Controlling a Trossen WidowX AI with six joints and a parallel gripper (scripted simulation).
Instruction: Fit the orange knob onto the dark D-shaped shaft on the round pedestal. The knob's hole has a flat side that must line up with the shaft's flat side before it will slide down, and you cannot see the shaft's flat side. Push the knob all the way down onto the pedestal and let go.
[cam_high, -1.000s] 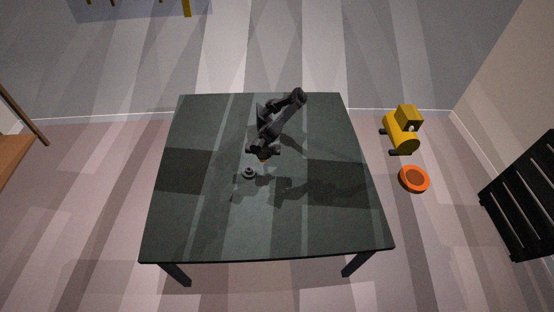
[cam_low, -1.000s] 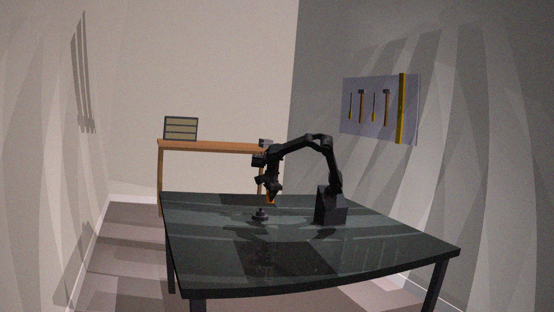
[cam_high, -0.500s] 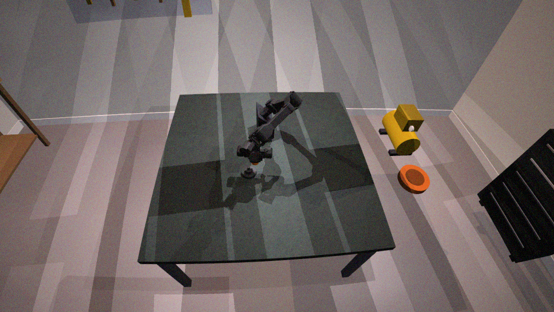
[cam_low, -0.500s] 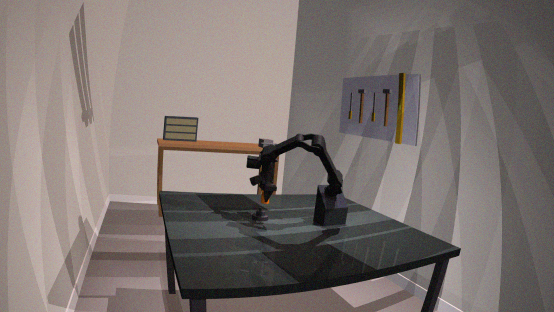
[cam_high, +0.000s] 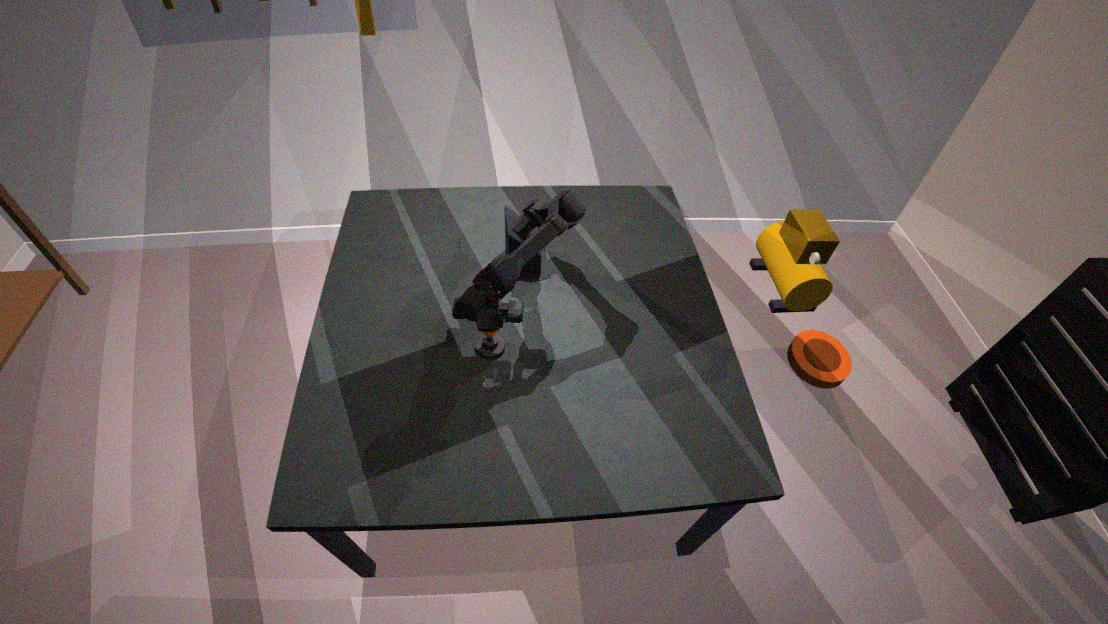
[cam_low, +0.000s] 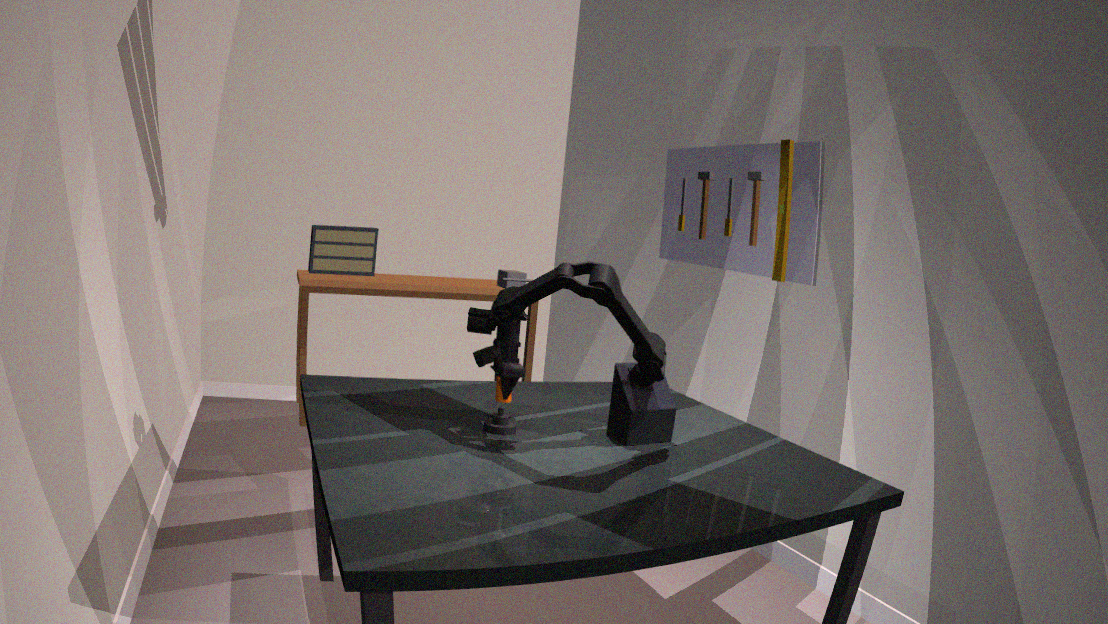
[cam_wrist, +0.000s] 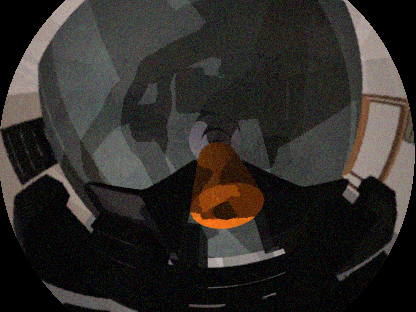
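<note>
Now: the round pedestal 6 cm below my gripper tip. Also, from my gripper tip: orange knob 2 cm above.
</note>
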